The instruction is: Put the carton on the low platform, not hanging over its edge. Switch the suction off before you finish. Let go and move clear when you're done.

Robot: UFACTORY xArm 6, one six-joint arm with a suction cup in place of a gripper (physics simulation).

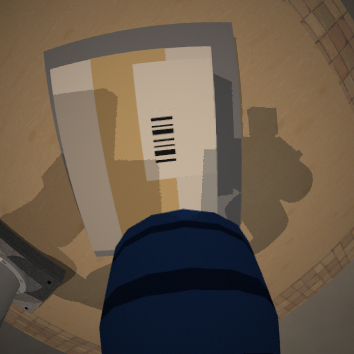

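Seen in the pictures: end effector, tool point: (pixel 182 264); arm's base, origin of the base link: (pixel 3 271).
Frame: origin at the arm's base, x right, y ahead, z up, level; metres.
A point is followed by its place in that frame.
Note:
The carton (pixel 185 90) @(x 0.107, y 0.485, z 0.134 m), white with a tan tape band and a barcode label, lies flat on the low grey platform (pixel 145 36) @(x 0.048, y 0.517, z 0.017 m). Grey platform shows beyond the carton's far edge and widely along its right side. A very thin grey strip shows along the left side and at the lower left corner. The carton's near edge is partly hidden behind my suction cup. My suction gripper (pixel 185 214), dark blue, is above the carton's near part and apart from it, with nothing held.
A grey robot base on a dark plate (pixel 42 280) @(x 0.090, y 0.061, z 0.004 m) stands at the lower left. The tan surface (pixel 280 65) @(x 0.217, y 0.618, z -0.031 m) around the platform has a tiled border (pixel 327 35) at the upper right and along the bottom. Arm shadows fall across the carton and the surface.

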